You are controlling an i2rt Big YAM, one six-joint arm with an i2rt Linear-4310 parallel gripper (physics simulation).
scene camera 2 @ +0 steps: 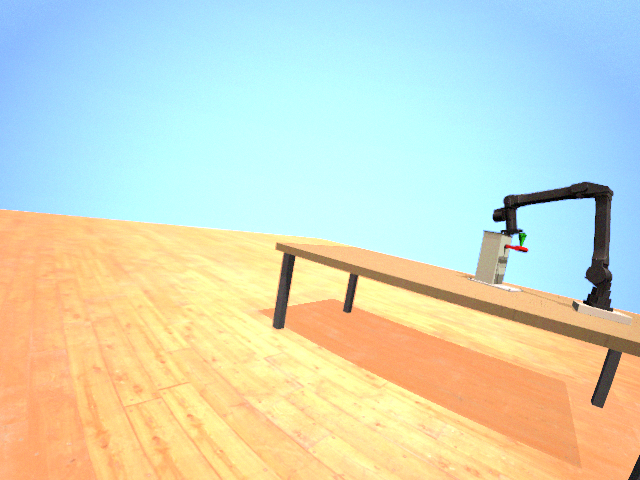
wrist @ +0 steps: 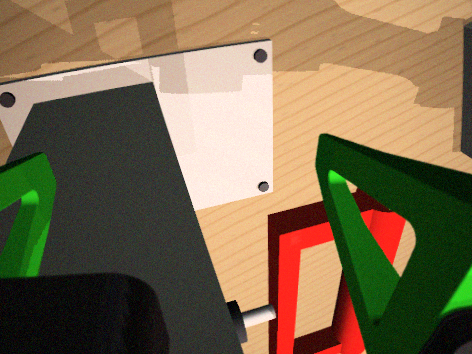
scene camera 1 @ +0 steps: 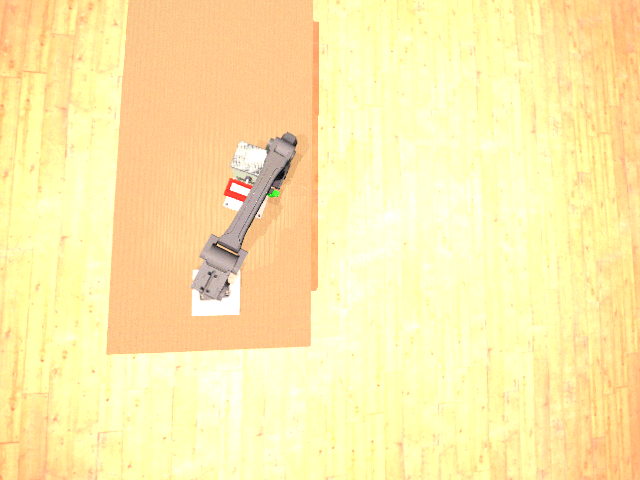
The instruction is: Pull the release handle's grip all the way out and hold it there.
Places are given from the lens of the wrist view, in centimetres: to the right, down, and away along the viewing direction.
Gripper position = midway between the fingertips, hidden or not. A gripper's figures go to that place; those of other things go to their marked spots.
my gripper (wrist: pixel 184 157): -2, -1, 12
red release handle grip (wrist: pixel 289 231): 2, 2, 15
white base plate (wrist: pixel 217 101): -2, -7, 33
The marked spots on the white base plate and the red release handle grip are 21 cm apart.
